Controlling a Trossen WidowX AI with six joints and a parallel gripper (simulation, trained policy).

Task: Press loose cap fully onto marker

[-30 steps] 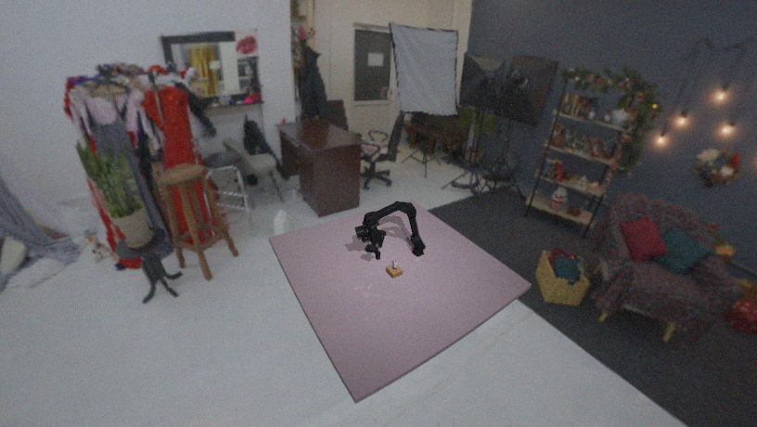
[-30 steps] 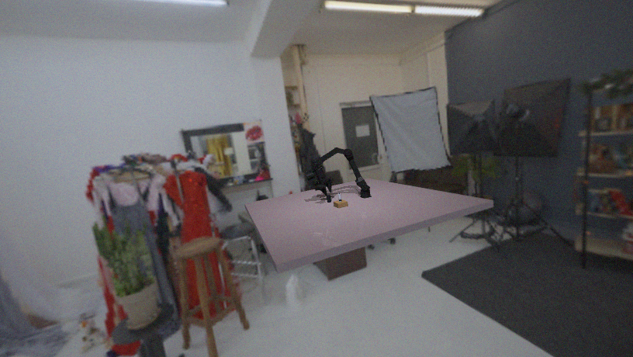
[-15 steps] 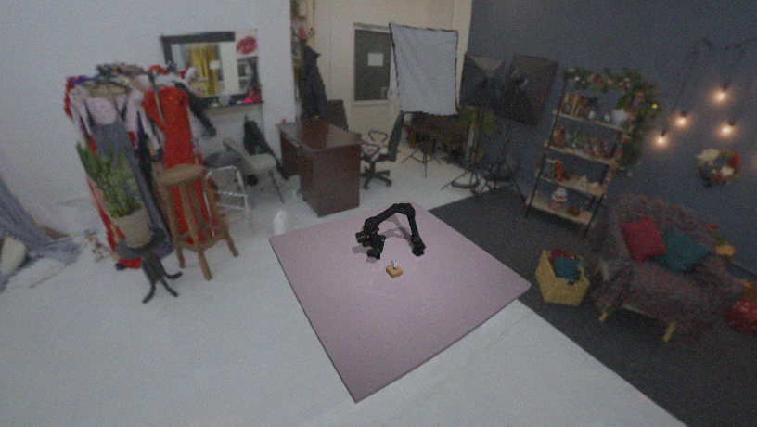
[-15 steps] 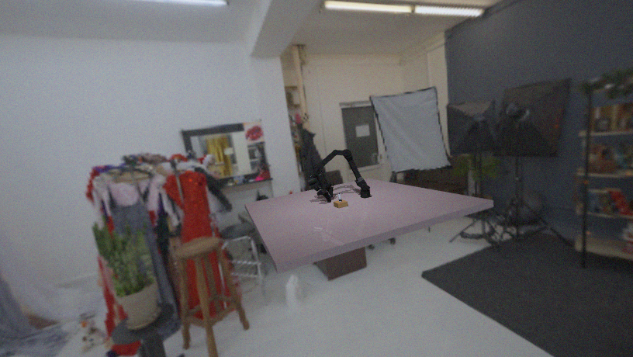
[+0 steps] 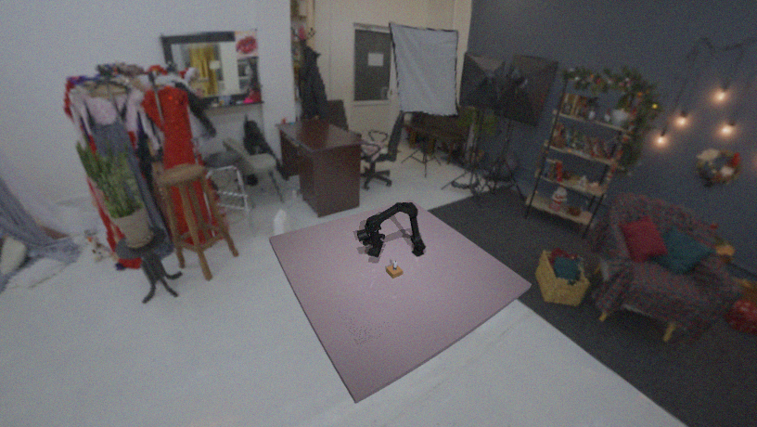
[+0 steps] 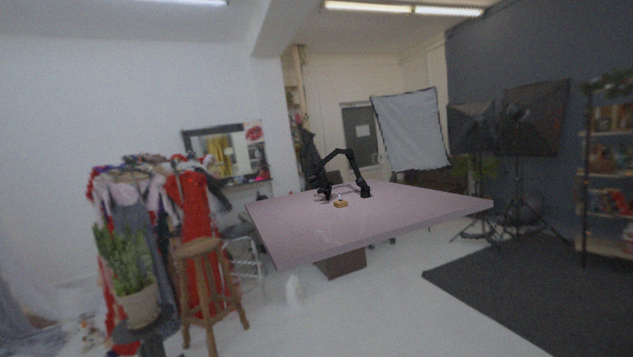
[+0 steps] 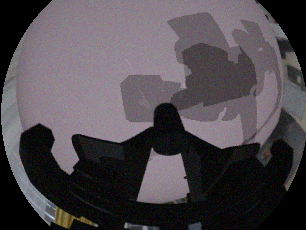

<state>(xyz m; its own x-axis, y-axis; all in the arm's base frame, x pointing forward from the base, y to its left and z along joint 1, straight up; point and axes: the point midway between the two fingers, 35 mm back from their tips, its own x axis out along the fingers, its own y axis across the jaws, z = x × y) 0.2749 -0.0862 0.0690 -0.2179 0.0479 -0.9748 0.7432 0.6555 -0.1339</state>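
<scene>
The holder block is 10 mm behind my gripper tip, 170 mm to the left of it and 20 mm below it. The rest, counted from my gripper tip: dark cap 10 mm ahead, 10 mm to the right, 10 mm above.
</scene>
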